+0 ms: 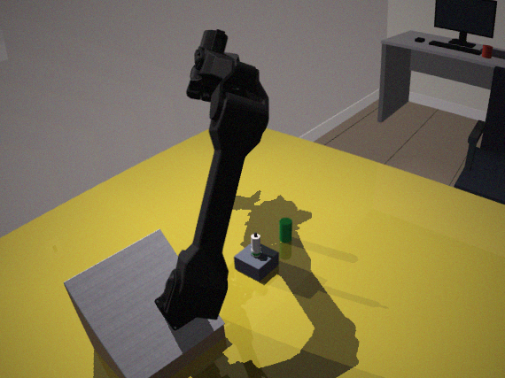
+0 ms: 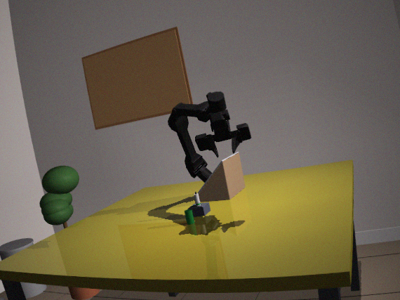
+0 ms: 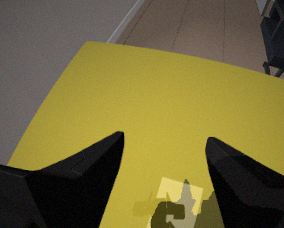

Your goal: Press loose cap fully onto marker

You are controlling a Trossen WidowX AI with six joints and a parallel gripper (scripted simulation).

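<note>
Right now the green cap is 9 cm behind my gripper tip, 24 cm to the right of it and 23 cm below it. Round my gripper tip: holder block 20 cm behind, 26 cm to the right, 24 cm below.
</note>
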